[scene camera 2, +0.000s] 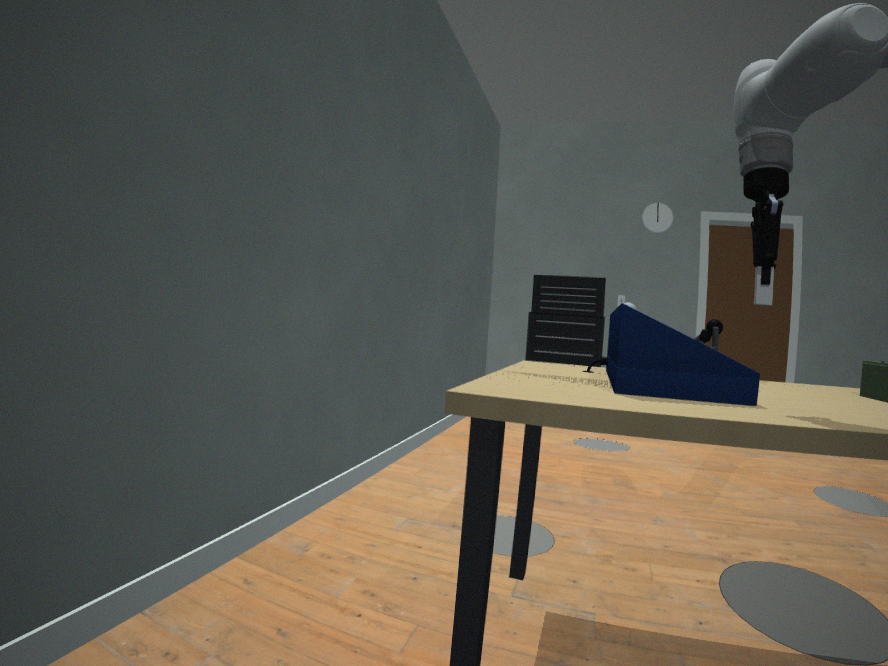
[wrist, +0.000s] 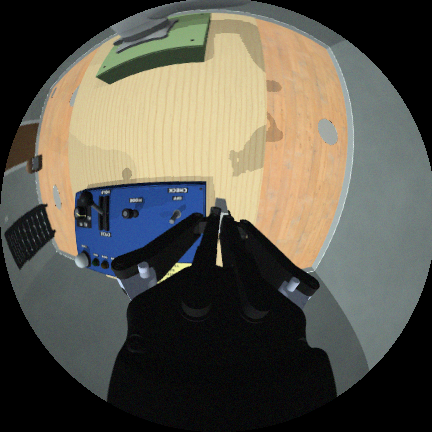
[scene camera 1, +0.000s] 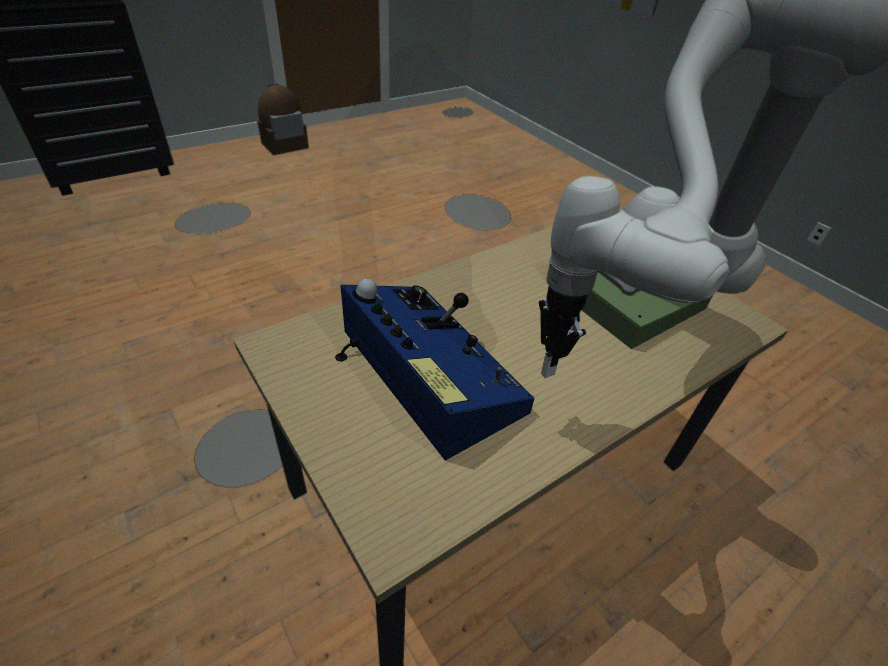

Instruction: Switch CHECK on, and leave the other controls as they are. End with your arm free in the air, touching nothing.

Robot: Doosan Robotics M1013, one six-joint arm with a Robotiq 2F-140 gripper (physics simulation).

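Places are measured from the arm's base along level axes (x ahead, y left, z up), in millimetres.
Where they show: gripper, between the fingertips: (scene camera 2: 762, 305) (wrist: 218, 205) (scene camera 1: 547, 374).
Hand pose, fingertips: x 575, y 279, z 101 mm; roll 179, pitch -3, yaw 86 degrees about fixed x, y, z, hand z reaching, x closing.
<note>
Things, the pixels of their top centre, and the offset from my fingertips. "spot": a spot on its surface instead.
- MODE knob, centre of its top: (scene camera 2: 706, 329) (scene camera 1: 472, 336) (wrist: 124, 215) 216 mm right, 51 mm ahead, 43 mm down
- CYCLE lever, centre of its top: (scene camera 1: 461, 294) (scene camera 2: 715, 319) (wrist: 80, 200) 338 mm right, 6 mm ahead, 13 mm down
- selector, centre of its top: (scene camera 1: 417, 287) (wrist: 74, 215) 455 mm right, 70 mm ahead, 50 mm down
- white dome, a spot on its surface: (scene camera 1: 365, 289) (wrist: 82, 266) spot: 441 mm right, 231 mm ahead, 12 mm up
The blue control box (scene camera 1: 430, 344) (scene camera 2: 674, 362) (wrist: 150, 230) stands on the table. Its CHECK switch (scene camera 1: 497, 374) (wrist: 175, 216) is a small grey toggle near the box's low edge. Its lever appears to lean away from the OFF label, towards the higher side of the panel; the opposite label is hidden by a finger in the wrist view. My gripper (scene camera 1: 549, 366) (scene camera 2: 763, 292) (wrist: 218, 205) is shut and empty. It hangs in the air above and beside the low end of the box, apart from the switch and the table.
On the same panel are the MODE knob (scene camera 1: 471, 341) (wrist: 128, 213), a tall black-balled HOLD/CYCLE lever (scene camera 1: 460, 301) (wrist: 86, 198), a selector (scene camera 1: 418, 293), several small dark buttons or lamps and a white dome (scene camera 1: 365, 289) (wrist: 81, 260). The green arm base (scene camera 1: 638, 315) (wrist: 155, 55) stands farther along the table.
</note>
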